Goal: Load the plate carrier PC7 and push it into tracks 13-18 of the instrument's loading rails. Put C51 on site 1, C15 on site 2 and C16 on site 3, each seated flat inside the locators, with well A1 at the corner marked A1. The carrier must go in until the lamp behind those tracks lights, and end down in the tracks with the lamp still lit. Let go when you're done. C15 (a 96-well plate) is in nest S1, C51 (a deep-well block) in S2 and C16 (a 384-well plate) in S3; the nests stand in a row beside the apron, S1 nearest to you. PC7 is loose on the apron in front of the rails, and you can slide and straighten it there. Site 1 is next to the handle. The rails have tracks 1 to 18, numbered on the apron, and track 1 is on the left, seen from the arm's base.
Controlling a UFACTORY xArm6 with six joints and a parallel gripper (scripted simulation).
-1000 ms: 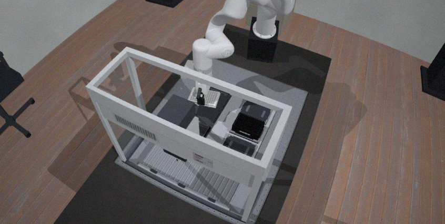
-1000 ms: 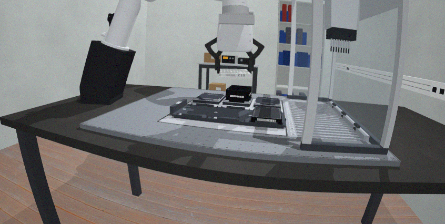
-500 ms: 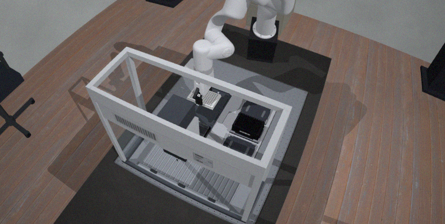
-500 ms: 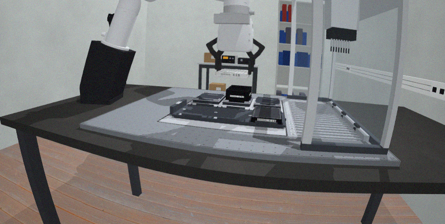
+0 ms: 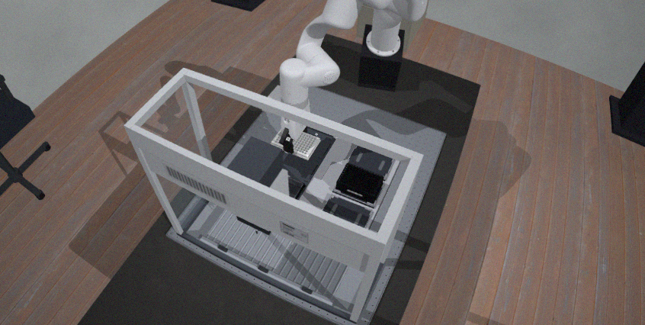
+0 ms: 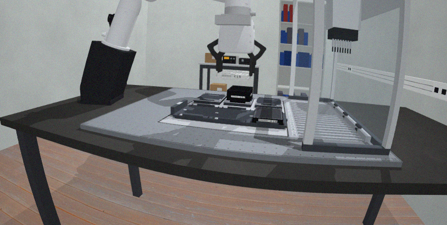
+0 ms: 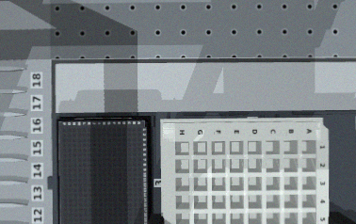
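Now: hand 10 mm past the dark carrier PC7 and 120 mm above it. Round my hand: apron (20 mm behind, 90 mm to the left, 140 mm below); white 96-well plate C15 (10 mm below); nest S3 (100 mm ahead, 220 mm to the left, 130 mm below).
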